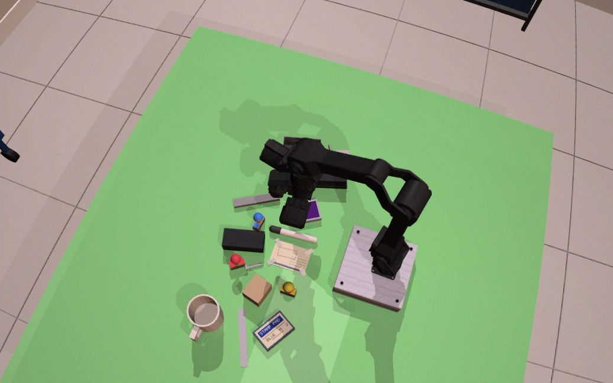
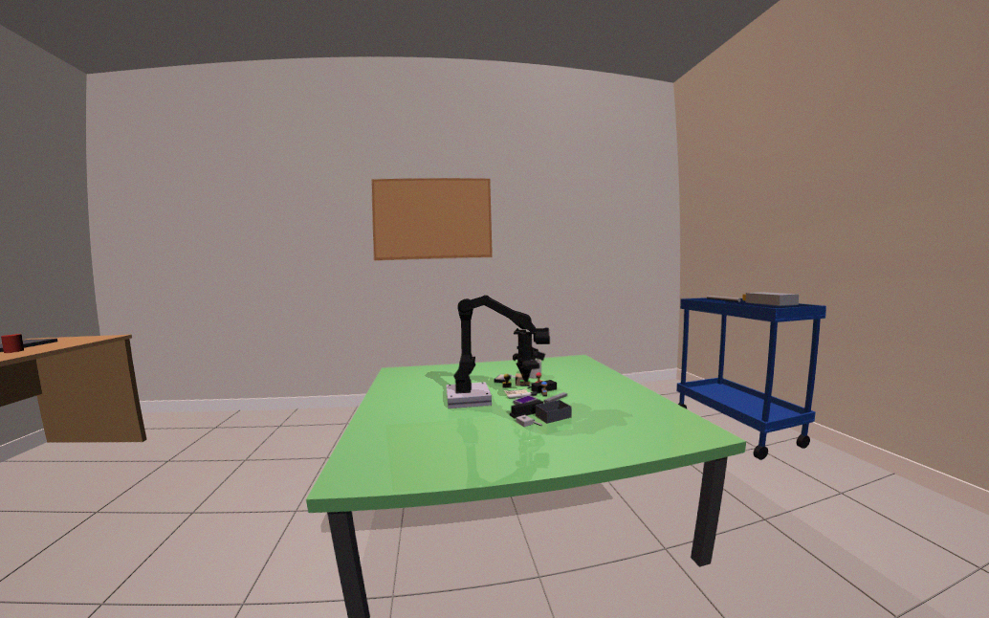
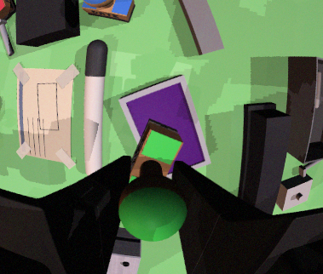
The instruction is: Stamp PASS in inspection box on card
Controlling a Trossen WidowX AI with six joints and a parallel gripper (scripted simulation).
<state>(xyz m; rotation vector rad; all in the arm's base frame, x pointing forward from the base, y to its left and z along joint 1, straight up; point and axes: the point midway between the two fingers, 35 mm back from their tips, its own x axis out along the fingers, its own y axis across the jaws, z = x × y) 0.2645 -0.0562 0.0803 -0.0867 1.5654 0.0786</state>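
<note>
The taped card is 20 mm behind my gripper tip, 110 mm to the left of it and 90 mm below it. Also, from my gripper tip: green-knobbed PASS stamp: right at my gripper tip; then purple ink pad: 20 mm to the right, 90 mm below; then marker: 20 mm ahead, 60 mm to the left, 80 mm below.
</note>
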